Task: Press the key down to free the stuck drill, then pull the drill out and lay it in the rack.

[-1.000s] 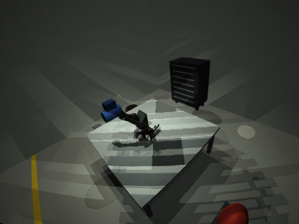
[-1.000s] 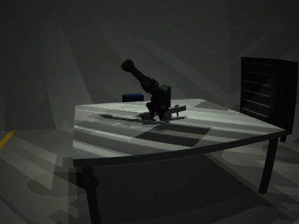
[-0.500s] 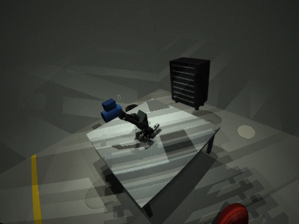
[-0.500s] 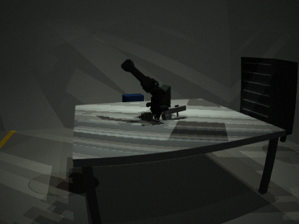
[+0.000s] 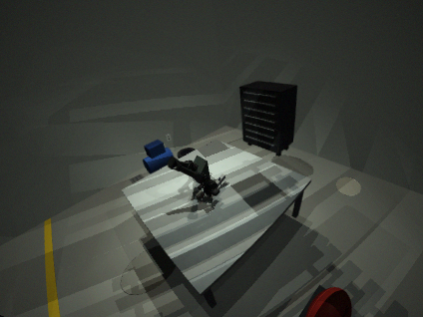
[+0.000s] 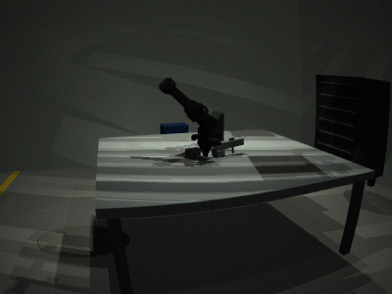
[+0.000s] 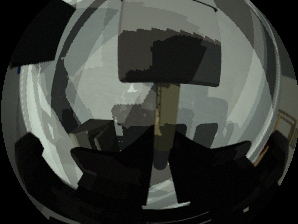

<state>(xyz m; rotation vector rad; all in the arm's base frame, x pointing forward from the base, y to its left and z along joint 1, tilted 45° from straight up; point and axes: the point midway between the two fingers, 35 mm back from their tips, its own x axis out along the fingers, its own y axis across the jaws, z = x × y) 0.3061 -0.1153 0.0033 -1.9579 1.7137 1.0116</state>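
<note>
The drill lies 40 mm to the left of my gripper tip, 40 mm above it and 10 mm behind it. The rest, counted from my gripper tip: small dark block 70 mm behind, 50 mm to the right, 10 mm above.
</note>
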